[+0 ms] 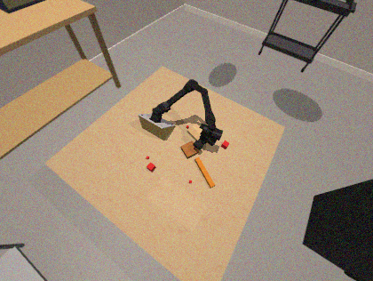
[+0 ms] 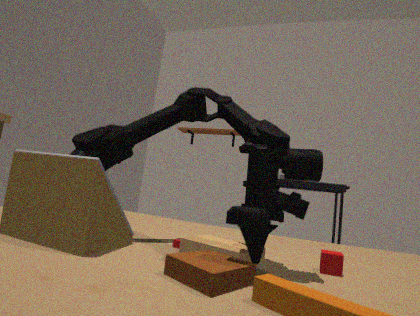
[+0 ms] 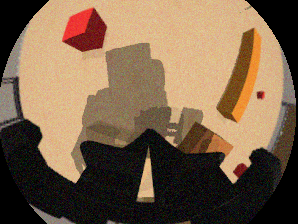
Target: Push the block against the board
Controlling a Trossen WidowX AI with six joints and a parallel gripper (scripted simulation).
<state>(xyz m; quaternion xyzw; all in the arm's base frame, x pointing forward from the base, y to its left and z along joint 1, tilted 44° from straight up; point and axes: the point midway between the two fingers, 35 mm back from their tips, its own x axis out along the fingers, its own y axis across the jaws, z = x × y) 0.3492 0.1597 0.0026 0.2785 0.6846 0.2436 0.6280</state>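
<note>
Now: gripper tip 80 mm past the pale flat slab and 50 mm to the right of it. Round my gripper tip: brown square block (50 mm behind, 100 mm to the right); then orange board (130 mm ahead, 180 mm to the right).
</note>
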